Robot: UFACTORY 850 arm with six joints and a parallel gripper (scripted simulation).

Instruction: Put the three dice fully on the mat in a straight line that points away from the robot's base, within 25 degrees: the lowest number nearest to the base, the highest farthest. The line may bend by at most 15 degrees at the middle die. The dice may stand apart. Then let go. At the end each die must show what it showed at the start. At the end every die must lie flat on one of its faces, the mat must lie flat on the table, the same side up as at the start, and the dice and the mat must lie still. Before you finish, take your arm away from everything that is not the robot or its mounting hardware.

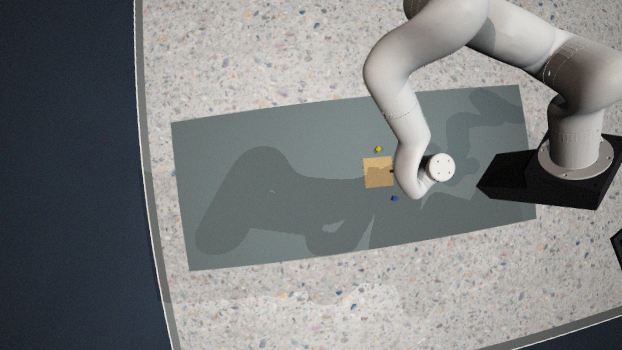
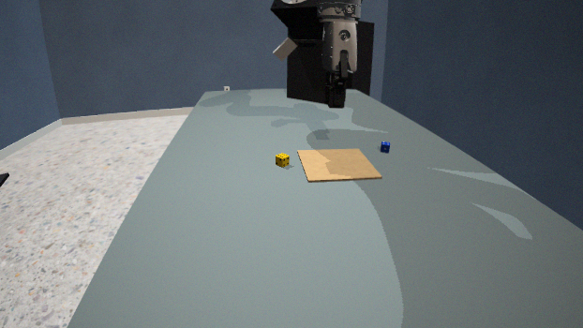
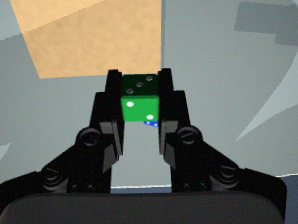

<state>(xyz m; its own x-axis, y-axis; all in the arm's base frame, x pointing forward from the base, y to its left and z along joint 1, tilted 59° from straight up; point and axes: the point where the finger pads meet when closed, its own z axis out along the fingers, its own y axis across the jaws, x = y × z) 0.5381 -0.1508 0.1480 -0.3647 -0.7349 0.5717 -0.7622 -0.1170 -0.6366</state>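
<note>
My hand is 12 cm above the tan mat, 5 cm short of it and 2 cm to the left of it. Also, from my hand: blue die: 12 cm to the left, 12 cm below, 5 cm ahead; then yellow die: 12 cm to the right, 12 cm below; then green die: 1 cm below.
</note>
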